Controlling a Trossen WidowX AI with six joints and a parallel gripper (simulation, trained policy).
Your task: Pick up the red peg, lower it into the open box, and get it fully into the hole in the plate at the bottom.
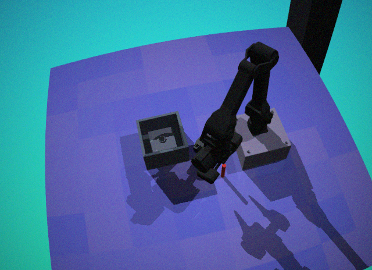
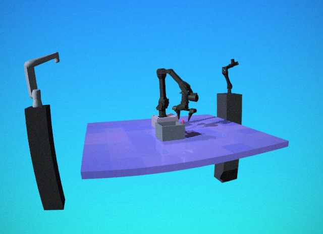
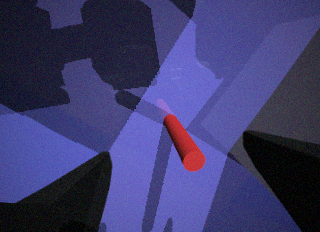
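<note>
Now: gripper tip 10 mm past the red peg and 40 mm above it. From my gripper tip the other things lie so: light plate 170 mm ahead, 170 mm to the right, 30 mm below; grey box 170 mm ahead, 170 mm to the right, 50 mm below.
</note>
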